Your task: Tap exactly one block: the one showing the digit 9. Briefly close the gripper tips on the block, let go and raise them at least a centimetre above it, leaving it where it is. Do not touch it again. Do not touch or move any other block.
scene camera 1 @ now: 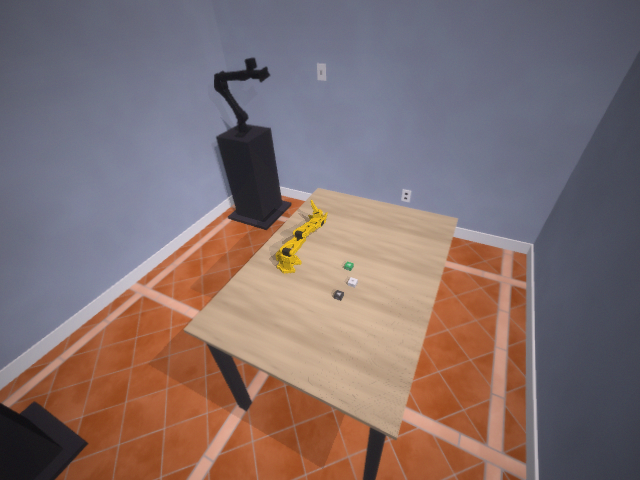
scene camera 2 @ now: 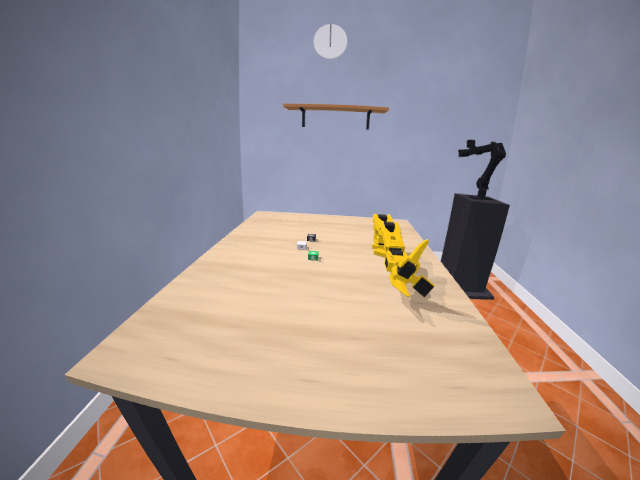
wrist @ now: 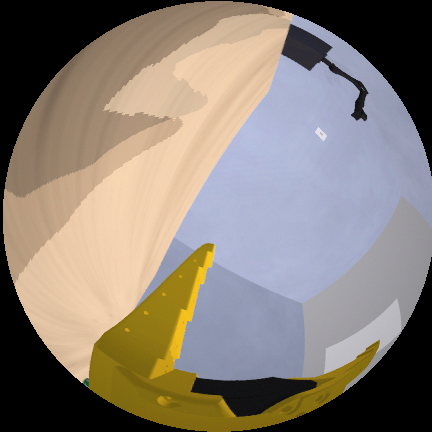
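A green block [scene camera 1: 348, 266] [scene camera 2: 313, 255], a white block [scene camera 1: 352, 282] [scene camera 2: 301, 245] and a black block [scene camera 1: 338, 295] [scene camera 2: 311, 237] stand apart in a loose group on the table. Marks show on them, but the digits are too small to read, so I cannot tell which one shows the 9. A bit of green [wrist: 86, 382] shows at the lower left edge of the wrist view. My yellow gripper [scene camera 1: 318, 207] [scene camera 2: 417, 267] [wrist: 295, 293] is wide open and empty, raised above the table. It is well away from all three blocks and points away from them.
The wooden table [scene camera 1: 392, 320] [scene camera 2: 232, 335] carries the arm's base [scene camera 1: 286, 262] near one long edge. A black arm [scene camera 1: 231, 98] [scene camera 2: 490, 167] [wrist: 350, 79] stands on a dark pedestal [scene camera 1: 253, 175] [scene camera 2: 478, 242] [wrist: 306, 47] beyond the table. A wall shelf [scene camera 2: 336, 107] hangs high behind.
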